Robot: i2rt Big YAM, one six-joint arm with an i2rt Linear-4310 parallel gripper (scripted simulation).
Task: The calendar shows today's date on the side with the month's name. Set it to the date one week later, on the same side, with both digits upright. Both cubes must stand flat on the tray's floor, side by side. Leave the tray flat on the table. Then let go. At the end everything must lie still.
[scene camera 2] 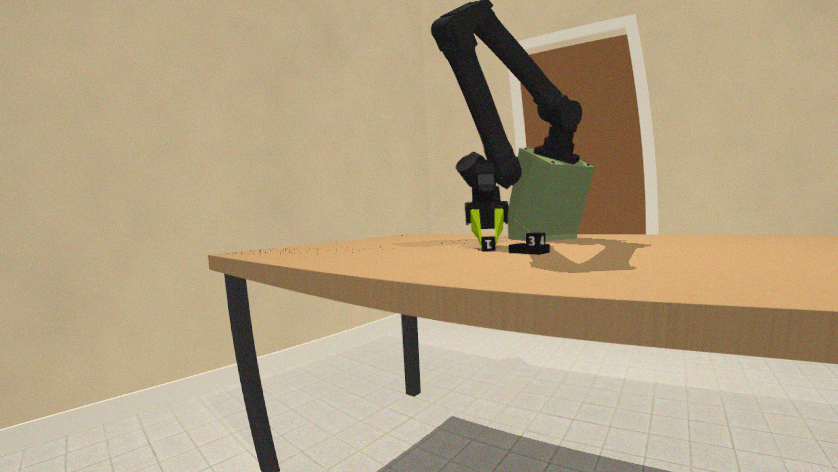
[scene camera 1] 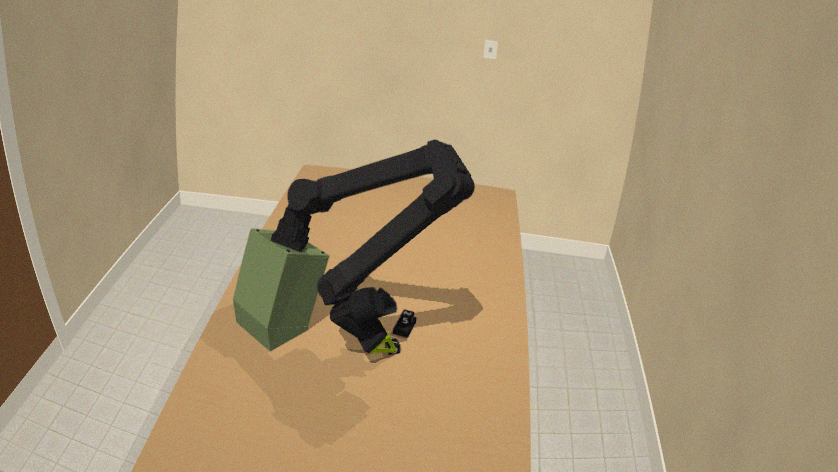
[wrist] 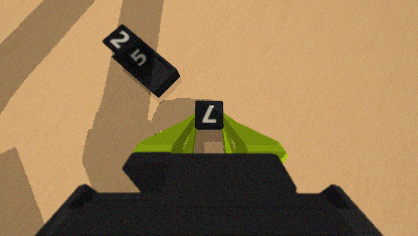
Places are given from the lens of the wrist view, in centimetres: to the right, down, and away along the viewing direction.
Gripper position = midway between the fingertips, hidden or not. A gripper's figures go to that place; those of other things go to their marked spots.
my gripper (wrist: 209,118): 0, 0, 13
black tray (wrist: 158,74): -7, -6, 14
